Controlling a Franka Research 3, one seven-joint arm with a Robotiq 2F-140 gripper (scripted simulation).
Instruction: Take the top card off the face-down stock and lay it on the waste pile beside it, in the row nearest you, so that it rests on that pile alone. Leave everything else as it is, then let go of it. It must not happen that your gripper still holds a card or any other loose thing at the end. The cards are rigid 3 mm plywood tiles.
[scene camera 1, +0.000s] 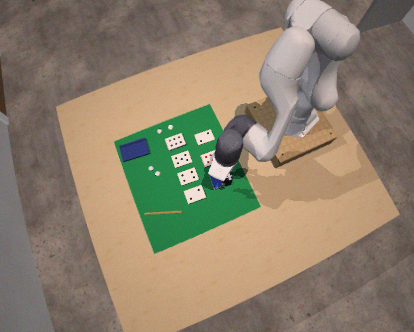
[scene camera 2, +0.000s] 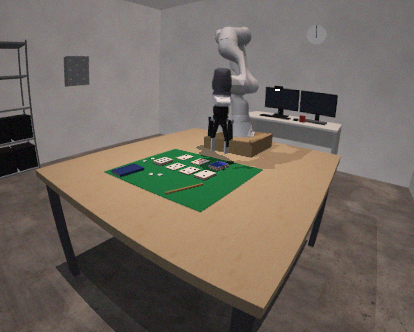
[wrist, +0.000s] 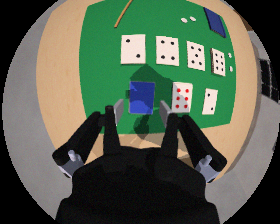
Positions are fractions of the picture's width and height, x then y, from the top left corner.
In view: my gripper (scene camera 2: 0.53, 0.46) and a green mat (scene camera 1: 0.40, 0.58).
My gripper also shows in the wrist view (wrist: 0.51, 0.47). The green mat is seen too in scene camera 2 (scene camera 2: 0.48, 0.60) and in the wrist view (wrist: 0.37, 0.36).
